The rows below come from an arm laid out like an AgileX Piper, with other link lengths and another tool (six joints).
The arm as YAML. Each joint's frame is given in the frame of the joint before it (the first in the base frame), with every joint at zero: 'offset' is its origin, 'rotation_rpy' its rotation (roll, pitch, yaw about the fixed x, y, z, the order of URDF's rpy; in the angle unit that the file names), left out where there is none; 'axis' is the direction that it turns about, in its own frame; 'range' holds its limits. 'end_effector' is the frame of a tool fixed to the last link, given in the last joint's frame.
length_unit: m
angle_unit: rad
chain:
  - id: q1
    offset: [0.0, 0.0, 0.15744]
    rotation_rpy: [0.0, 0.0, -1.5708]
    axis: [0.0, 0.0, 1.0]
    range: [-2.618, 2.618]
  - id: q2
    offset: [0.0, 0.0, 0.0]
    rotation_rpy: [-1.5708, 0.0, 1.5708]
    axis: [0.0, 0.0, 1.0]
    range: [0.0, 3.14]
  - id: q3
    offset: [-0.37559, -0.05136, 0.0]
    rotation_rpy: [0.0, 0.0, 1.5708]
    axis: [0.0, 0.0, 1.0]
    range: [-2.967, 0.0]
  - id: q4
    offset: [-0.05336, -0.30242, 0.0]
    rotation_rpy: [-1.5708, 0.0, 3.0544]
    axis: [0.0, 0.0, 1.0]
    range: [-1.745, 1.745]
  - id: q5
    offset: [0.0, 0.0, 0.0]
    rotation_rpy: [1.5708, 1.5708, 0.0]
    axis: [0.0, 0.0, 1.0]
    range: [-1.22, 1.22]
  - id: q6
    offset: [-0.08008, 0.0, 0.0]
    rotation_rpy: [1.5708, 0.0, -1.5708]
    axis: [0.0, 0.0, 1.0]
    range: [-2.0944, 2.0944]
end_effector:
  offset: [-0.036, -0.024, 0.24]
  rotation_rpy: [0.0, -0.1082, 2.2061]
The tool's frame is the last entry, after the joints.
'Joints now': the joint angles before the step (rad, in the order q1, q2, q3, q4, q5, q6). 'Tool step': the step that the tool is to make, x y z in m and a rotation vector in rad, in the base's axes. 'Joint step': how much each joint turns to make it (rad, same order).
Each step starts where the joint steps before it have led.
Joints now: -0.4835, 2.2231, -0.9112, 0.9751, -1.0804, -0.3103
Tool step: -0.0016, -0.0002, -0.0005, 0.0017, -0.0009, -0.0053
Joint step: -0.0001, 0.0001, -0.0001, 0.0056, 0.0001, 0.0000
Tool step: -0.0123, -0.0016, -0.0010, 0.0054, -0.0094, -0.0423
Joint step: 0.0002, -0.0002, -0.0021, 0.0431, -0.0068, -0.0002
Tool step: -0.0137, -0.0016, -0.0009, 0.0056, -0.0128, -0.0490
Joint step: -0.0001, 0.0002, -0.0046, 0.0495, -0.0078, 0.0005
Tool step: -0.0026, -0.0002, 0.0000, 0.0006, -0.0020, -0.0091
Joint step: 0.0000, -0.0002, -0.0007, 0.0092, -0.0019, -0.0003
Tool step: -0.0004, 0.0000, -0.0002, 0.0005, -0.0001, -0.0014
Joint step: 0.0000, 0.0002, -0.0001, 0.0016, 0.0000, -0.0002
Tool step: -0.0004, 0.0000, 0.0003, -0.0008, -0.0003, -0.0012
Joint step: 0.0001, -0.0002, 0.0002, 0.0009, -0.0012, 0.0002
